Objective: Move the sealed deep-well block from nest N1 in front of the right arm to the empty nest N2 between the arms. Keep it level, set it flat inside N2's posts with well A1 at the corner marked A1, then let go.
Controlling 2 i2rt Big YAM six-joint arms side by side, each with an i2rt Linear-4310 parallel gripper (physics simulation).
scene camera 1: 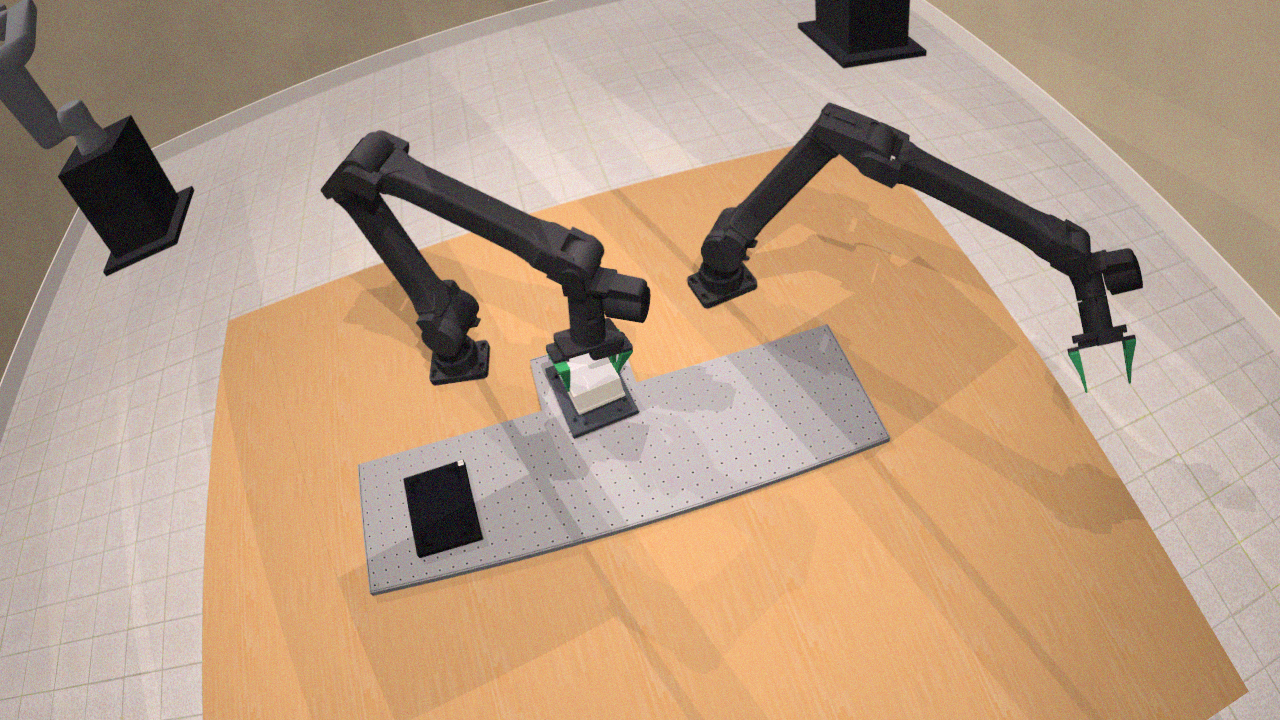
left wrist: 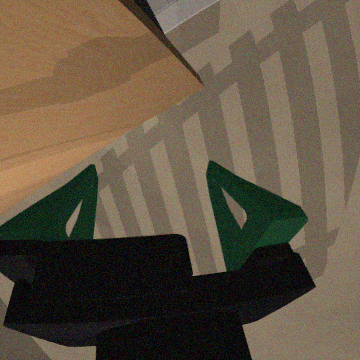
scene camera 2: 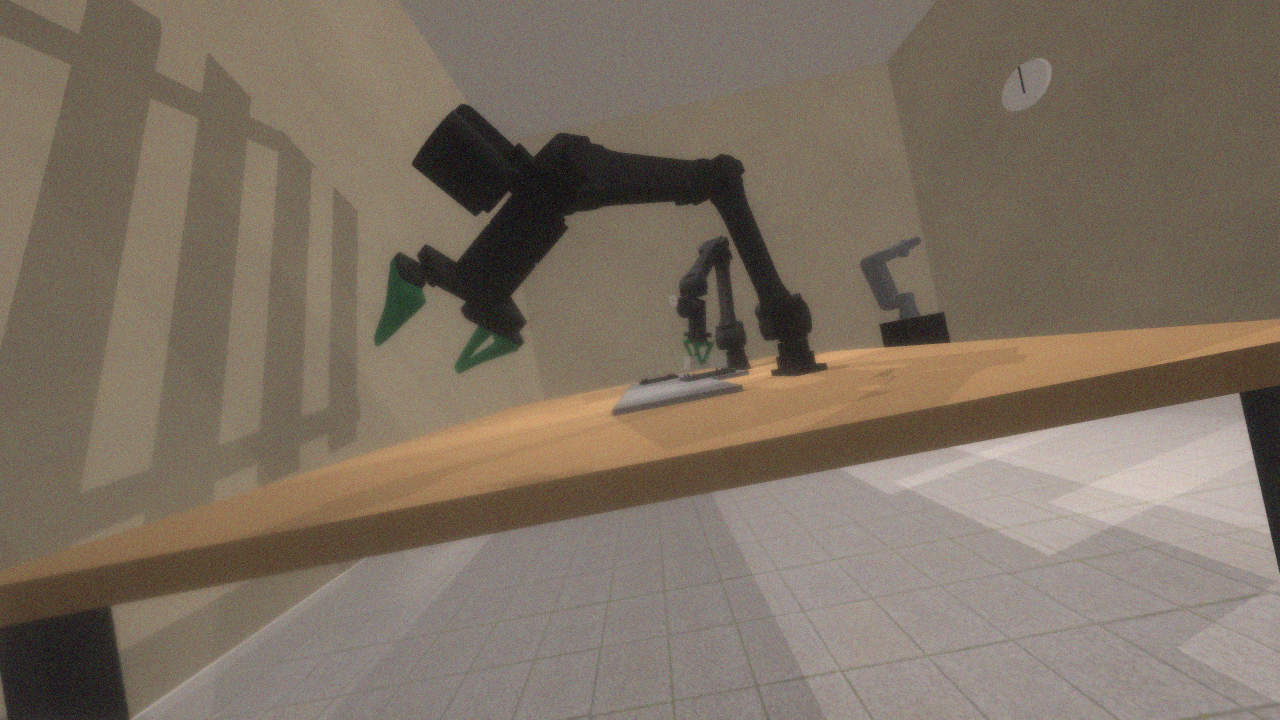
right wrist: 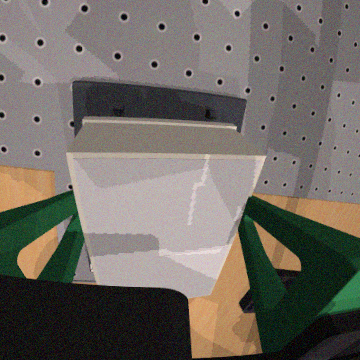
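Note:
The pale deep-well block is between the green fingers of my right gripper, which is shut on its sides. The block looks level and is over the dark nest N2 between the arms. Part of N2 shows past the block's far side, with two small dark posts. Whether the block touches N2 is hard to tell; its underside and the A1 marking cannot be made out. The black nest N1 is bare. My left gripper is open and empty, raised at the far right in scene camera 1.
A grey perforated board lies under both nests on the wooden table. N1 lies near the board's left end in scene camera 1. The left gripper hangs beyond the table's right edge there.

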